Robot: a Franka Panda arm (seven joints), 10 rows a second.
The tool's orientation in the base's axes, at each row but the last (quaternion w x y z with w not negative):
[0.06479, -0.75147, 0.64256, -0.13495]
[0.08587, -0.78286, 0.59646, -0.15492]
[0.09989, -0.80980, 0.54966, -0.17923]
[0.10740, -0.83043, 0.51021, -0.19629]
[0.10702, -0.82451, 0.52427, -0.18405]
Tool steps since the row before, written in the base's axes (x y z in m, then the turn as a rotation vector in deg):
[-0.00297, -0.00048, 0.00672, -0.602, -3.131, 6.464]
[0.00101, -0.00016, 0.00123, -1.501, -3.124, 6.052]
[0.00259, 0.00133, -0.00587, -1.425, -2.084, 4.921]
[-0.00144, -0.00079, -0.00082, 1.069, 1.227, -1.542]
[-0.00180, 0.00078, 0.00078, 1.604, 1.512, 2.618]
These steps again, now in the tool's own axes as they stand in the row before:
[0.00087, 0.00108, -0.00723, 3.768, -0.660, -6.108]
[0.00057, -0.00127, -0.00080, 3.488, 0.285, -6.033]
[-0.00143, -0.00061, 0.00637, 2.346, 0.235, -5.003]
[-0.00005, 0.00183, 0.00013, -0.995, -0.837, 1.826]
[-0.00124, 0.00086, -0.00147, -0.252, -2.937, -1.739]

